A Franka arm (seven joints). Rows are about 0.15 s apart.
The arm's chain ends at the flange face. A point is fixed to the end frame.
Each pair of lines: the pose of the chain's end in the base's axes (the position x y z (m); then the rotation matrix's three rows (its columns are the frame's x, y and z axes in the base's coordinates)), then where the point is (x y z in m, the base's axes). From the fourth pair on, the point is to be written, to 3 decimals.
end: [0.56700, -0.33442, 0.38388], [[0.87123, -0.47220, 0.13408], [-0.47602, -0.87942, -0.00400], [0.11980, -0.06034, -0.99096]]
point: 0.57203 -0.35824 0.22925
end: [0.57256, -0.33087, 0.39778], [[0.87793, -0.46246, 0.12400], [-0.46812, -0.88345, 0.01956], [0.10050, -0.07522, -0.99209]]
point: 0.57630 -0.35120 0.24262
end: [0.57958, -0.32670, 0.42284], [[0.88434, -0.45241, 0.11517], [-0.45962, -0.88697, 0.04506], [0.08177, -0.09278, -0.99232]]
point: 0.58222 -0.34322 0.26721
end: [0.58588, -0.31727, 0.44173], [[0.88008, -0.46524, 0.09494], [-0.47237, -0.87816, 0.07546], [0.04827, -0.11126, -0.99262]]
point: 0.585 -0.329 0.286
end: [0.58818, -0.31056, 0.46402], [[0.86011, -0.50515, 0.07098], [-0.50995, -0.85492, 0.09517], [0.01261, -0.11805, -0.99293]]
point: 0.583 -0.318 0.308
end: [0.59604, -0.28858, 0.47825], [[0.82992, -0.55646, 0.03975], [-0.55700, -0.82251, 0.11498], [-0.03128, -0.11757, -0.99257]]
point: 0.584 -0.292 0.322
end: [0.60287, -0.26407, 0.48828], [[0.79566, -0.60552, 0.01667], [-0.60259, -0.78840, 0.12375], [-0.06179, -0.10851, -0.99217]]
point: 0.586 -0.265 0.333
